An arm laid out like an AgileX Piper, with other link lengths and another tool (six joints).
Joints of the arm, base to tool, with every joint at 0 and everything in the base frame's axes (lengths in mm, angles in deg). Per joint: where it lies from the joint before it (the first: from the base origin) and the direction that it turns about. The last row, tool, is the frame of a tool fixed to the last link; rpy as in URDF.
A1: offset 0 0 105.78 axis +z
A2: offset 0 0 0 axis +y
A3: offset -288.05 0 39.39 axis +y
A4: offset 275.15 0 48.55 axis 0.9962 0 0.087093
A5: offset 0 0 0 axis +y
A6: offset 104.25 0 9.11 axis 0.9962 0 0.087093
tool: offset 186.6 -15 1.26 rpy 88.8 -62.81 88.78
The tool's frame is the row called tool.
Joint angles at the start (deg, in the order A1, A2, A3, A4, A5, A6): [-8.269 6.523 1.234 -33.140 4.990 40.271]
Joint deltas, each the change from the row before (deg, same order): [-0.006 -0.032 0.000 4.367 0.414 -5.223]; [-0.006 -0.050 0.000 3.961 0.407 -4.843]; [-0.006 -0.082 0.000 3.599 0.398 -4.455]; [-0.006 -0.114 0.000 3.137 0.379 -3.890]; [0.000 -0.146 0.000 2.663 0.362 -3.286]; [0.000 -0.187 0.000 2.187 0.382 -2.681]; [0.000 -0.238 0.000 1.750 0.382 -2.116]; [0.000 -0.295 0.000 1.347 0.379 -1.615]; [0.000 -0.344 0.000 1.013 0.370 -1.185]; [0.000 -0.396 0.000 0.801 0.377 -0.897]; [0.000 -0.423 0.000 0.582 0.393 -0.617]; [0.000 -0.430 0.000 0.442 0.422 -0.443]
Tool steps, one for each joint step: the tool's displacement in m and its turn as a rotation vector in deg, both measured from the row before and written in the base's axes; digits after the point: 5 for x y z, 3 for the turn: [-0.00041 0.00043 -0.00244 -0.734 0.679 0.227]; [-0.00037 0.00060 -0.00223 -0.762 0.643 0.273]; [-0.00034 0.00076 -0.00196 -0.742 0.579 0.306]; [-0.00032 0.00084 -0.00162 -0.652 0.488 0.307]; [-0.00030 0.00088 -0.00131 -0.537 0.394 0.292]; [-0.00035 0.00078 -0.00114 -0.421 0.330 0.247]; [-0.00038 0.00069 -0.00084 -0.309 0.241 0.201]; [-0.00042 0.00056 -0.00051 -0.228 0.153 0.155]; [-0.00045 0.00044 -0.00021 -0.148 0.071 0.110]; [-0.00049 0.00037 0.00001 -0.084 0.009 0.078]; [-0.00054 0.00026 0.00007 -0.030 -0.016 0.041]; [-0.00059 0.00018 -0.00004 0.005 -0.003 0.017]
